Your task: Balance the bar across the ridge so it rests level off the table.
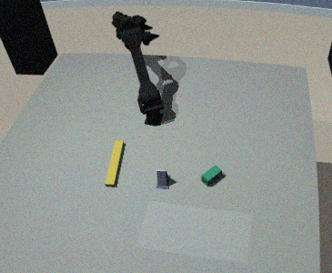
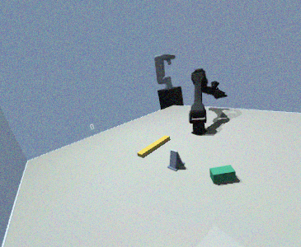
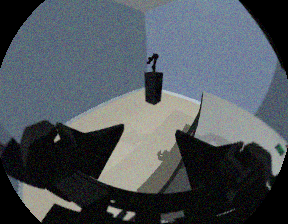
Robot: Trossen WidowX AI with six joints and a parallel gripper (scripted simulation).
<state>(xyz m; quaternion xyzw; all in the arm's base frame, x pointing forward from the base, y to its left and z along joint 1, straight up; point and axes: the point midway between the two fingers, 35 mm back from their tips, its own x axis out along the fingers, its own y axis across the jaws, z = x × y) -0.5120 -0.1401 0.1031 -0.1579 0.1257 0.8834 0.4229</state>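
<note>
My gripper tip is 78 cm short of the yellow bar, 3 cm to the right of it and 8 cm above it. From my gripper tip the other things lie so: green block: 79 cm ahead, 39 cm to the left, 7 cm below.
</note>
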